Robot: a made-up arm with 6 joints. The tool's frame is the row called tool.
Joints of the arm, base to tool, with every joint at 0 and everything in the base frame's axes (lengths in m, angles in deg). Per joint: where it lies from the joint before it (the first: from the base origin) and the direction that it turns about. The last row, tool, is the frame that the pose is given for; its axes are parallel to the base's.
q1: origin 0 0 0.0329 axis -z
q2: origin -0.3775 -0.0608 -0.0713 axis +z
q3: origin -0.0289 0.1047 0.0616 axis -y
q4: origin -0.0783 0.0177 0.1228 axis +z
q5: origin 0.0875 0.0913 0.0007 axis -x
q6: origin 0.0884 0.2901 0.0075 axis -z
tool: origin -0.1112 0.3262 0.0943
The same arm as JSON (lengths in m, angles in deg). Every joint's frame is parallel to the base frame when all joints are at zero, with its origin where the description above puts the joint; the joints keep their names.
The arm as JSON. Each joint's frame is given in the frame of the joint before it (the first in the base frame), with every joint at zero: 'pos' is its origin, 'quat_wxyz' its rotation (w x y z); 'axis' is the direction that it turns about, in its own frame. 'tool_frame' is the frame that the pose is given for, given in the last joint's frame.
{"length_unit": "m", "angle_unit": "deg", "joints": [{"joint": "q1", "pos": [0.0, 0.0, 0.0329], "quat_wxyz": [1.0, 0.0, 0.0, 0.0], "axis": [0.0, 0.0, -1.0]}, {"joint": "q2", "pos": [-0.3775, -0.0608, -0.0713], "quat_wxyz": [1.0, 0.0, 0.0, 0.0], "axis": [0.0, 0.0, 1.0]}, {"joint": "q3", "pos": [-0.0289, 0.1047, 0.0616], "quat_wxyz": [1.0, 0.0, 0.0, 0.0], "axis": [0.0, -1.0, 0.0]}, {"joint": "q4", "pos": [-0.0783, 0.0177, 0.1228], "quat_wxyz": [1.0, 0.0, 0.0, 0.0], "axis": [0.0, 0.0, 1.0]}, {"joint": "q5", "pos": [0.0875, 0.0913, 0.0007], "quat_wxyz": [1.0, 0.0, 0.0, 0.0], "axis": [-1.0, 0.0, 0.0]}, {"joint": "q6", "pos": [0.0884, 0.2901, 0.0075], "quat_wxyz": [1.0, 0.0, 0.0, 0.0], "axis": [0.0, 0.0, -1.0]}], "tool_frame": {"pos": [-0.1112, 0.3262, 0.0943], "quat_wxyz": [1.0, 0.0, 0.0, 0.0]}}
